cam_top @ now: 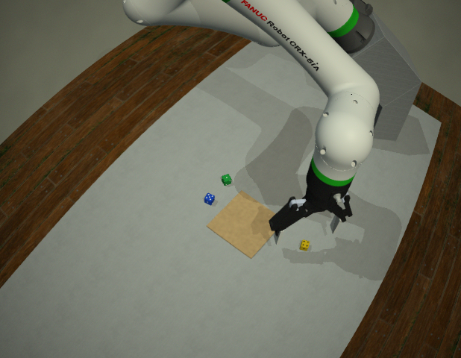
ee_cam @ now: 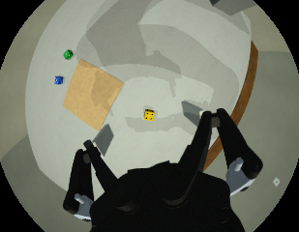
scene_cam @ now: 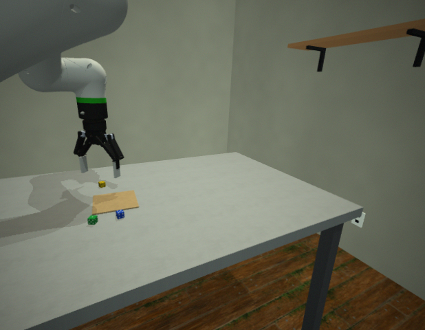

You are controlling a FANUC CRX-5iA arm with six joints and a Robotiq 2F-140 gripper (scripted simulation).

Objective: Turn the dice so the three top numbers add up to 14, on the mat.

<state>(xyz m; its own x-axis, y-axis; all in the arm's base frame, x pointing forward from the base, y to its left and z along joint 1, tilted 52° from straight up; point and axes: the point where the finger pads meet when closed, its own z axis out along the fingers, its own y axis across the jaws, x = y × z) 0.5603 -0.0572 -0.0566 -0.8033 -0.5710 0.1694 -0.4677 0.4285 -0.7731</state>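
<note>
My gripper is now 10 mm to the right of the yellow die and 50 mm above it. Round my hand: green die 110 mm behind, 240 mm to the right, 50 mm below; then tan mat 10 mm behind, 150 mm to the right, 60 mm below; then blue die 40 mm behind, 260 mm to the right, 50 mm below.
</note>
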